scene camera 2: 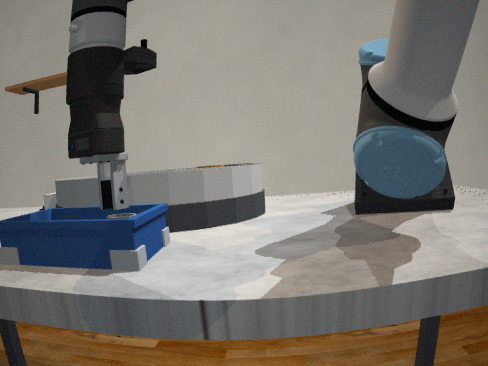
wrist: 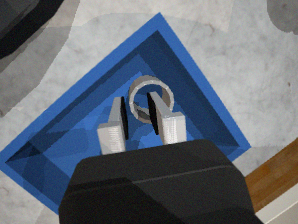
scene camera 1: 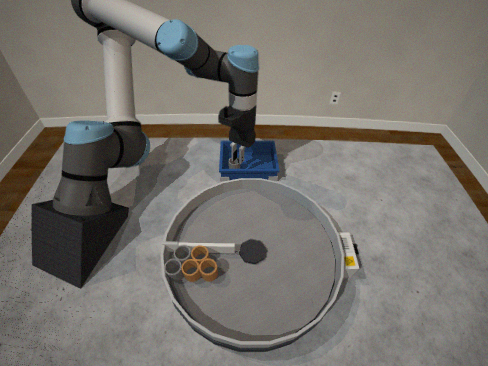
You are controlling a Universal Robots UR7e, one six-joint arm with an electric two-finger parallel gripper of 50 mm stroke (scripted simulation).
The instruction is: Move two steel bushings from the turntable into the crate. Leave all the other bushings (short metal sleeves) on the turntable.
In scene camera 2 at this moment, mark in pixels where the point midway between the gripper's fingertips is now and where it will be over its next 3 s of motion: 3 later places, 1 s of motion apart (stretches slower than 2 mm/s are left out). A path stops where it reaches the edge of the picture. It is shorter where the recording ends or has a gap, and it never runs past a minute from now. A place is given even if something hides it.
My gripper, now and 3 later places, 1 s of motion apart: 114, 208; 110, 145; 135, 126; 175, 130
